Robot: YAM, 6 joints.
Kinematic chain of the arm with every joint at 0, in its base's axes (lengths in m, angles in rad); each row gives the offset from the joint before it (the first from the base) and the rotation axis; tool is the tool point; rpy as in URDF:
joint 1: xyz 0 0 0.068 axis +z
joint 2: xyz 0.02 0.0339 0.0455 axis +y
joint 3: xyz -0.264 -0.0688 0 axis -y
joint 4: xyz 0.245 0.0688 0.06 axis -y
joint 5: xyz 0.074 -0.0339 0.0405 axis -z
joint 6: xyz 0.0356 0 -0.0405 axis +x
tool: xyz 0 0 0 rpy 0 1.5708 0
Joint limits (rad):
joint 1: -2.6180..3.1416
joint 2: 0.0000..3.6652
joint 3: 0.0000..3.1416
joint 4: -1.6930..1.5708
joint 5: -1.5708..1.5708
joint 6: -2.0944..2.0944
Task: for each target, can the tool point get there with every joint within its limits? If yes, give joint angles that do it. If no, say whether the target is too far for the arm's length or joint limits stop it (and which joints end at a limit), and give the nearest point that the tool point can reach.
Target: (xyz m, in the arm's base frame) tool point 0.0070 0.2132 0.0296
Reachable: yes | joints 1.3755 2.0230 0.5373 -0.1513 -1.3276 -0.5500
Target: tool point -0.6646 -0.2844 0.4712
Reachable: no: too far | nearest point -0.5045 -0.2746 0.3976 | short by 0.176 m
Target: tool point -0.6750 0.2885 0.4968
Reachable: no: too far | nearest point -0.5254 0.2246 0.4095 | short by 0.185 m
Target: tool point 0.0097 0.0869 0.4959
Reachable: yes | joints -1.7310 0.5115 1.7884 -1.2649 0.1206 -1.1748
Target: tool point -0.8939 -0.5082 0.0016
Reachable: no: too far | nearest point -0.5563 -0.3205 0.0445 | short by 0.389 m
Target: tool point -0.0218 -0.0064 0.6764
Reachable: yes | joints 0.4181 1.2648 2.8016 -0.9090 -0.0837 -0.4380
